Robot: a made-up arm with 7 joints. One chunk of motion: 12 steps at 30 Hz.
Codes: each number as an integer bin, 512 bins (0 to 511) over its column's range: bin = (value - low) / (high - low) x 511, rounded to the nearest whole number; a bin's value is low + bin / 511 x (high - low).
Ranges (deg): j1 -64..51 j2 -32..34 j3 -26..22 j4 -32..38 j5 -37..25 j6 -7..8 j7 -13..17
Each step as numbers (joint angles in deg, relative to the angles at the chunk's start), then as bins.
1 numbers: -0.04 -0.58 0.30 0.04 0.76 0.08 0.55
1 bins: 284 243 280 234 311 241 231
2 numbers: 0.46 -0.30 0.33 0.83 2.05 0.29 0.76
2 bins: 286 245 280 240 322 248 234
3 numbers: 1.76 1.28 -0.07 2.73 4.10 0.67 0.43
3 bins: 292 258 276 254 339 261 229
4 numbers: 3.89 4.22 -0.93 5.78 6.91 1.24 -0.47
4 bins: 302 280 267 276 362 281 213
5 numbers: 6.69 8.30 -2.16 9.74 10.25 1.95 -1.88
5 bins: 314 312 254 305 389 305 189
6 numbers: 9.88 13.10 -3.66 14.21 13.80 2.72 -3.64
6 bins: 328 349 238 337 419 331 159
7 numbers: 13.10 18.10 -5.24 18.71 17.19 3.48 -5.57
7 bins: 343 388 221 370 447 357 127
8 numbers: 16.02 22.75 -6.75 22.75 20.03 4.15 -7.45
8 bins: 356 424 205 400 470 380 95
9 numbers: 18.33 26.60 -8.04 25.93 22.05 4.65 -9.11
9 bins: 366 454 191 423 487 397 66
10 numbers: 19.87 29.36 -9.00 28.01 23.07 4.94 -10.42
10 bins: 373 475 181 438 495 407 44
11 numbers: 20.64 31.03 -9.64 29.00 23.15 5.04 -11.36
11 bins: 376 488 174 445 496 410 28
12 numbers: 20.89 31.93 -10.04 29.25 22.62 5.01 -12.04
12 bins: 377 495 170 447 491 409 16
